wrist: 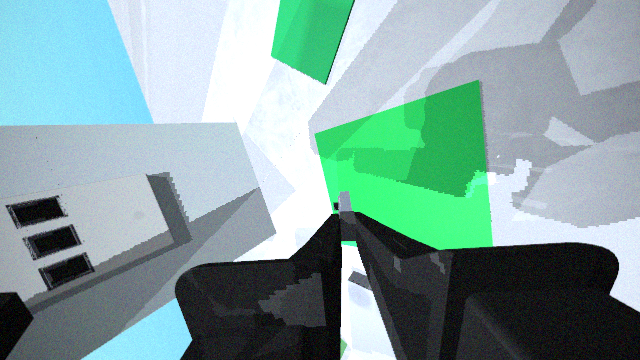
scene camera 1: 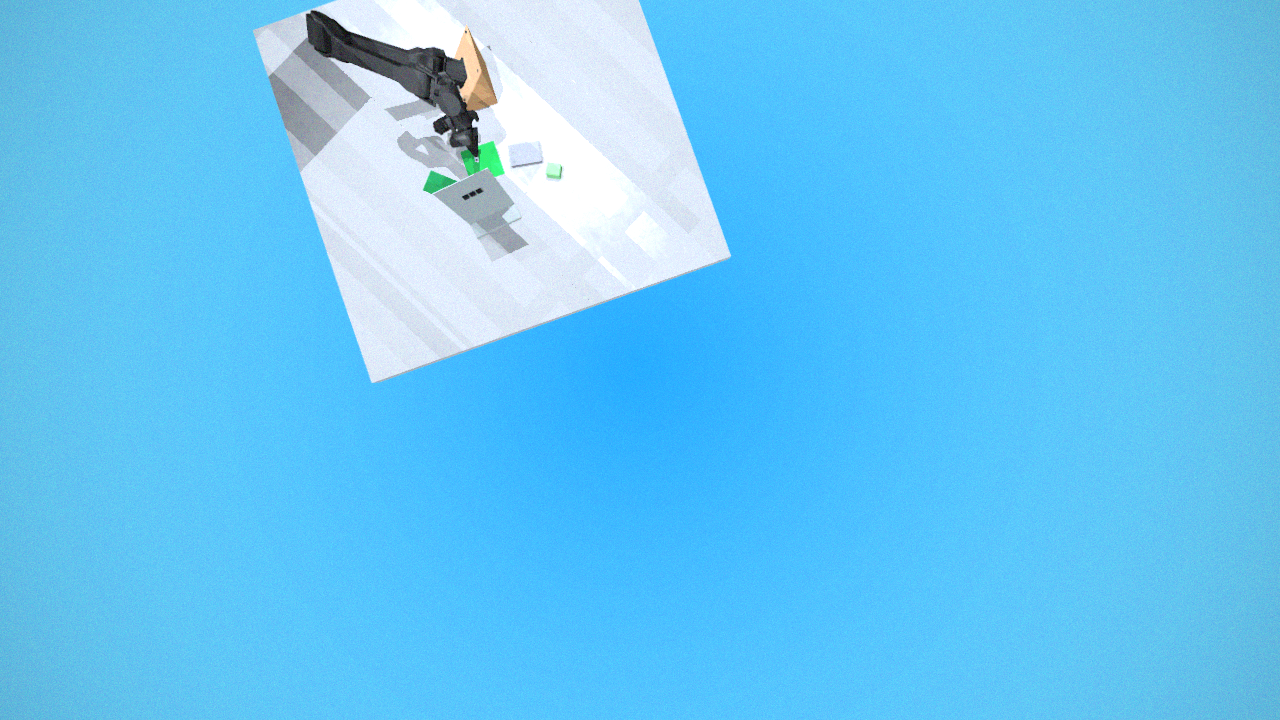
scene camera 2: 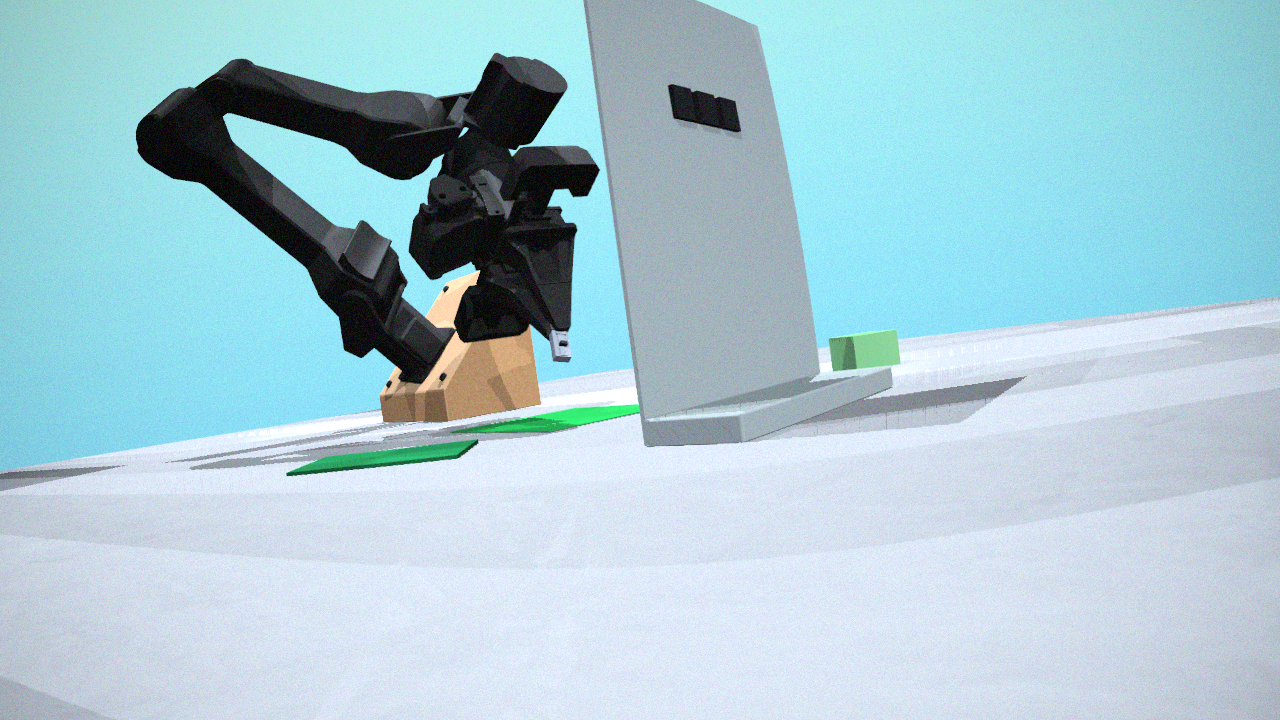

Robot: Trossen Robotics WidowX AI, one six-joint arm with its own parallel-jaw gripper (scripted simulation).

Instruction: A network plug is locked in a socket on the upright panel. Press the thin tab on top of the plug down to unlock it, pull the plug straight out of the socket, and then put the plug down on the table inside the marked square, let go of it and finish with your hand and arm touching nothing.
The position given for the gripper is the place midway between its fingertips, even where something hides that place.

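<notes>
The gripper [scene camera 2: 561, 335] is visible in scene camera 1 [scene camera 1: 476, 156] and in the wrist view [wrist: 345, 219] as well. An upright grey panel [scene camera 2: 719, 314] is in view too, and scene camera 1 [scene camera 1: 480, 200] and the wrist view [wrist: 107, 216] also show the panel. The scene has a flat grey tile [scene camera 1: 525, 154] as well, but scene camera 2 does not show the flat grey tile, hidden by the upright grey panel. A bright green marked square [scene camera 2: 557, 420] shows also in the wrist view [wrist: 419, 168] and in scene camera 1 [scene camera 1: 488, 156]. With these there are a dark green flat patch [scene camera 2: 447, 451], a light green block [scene camera 2: 876, 349] and a network plug [wrist: 347, 217].
</notes>
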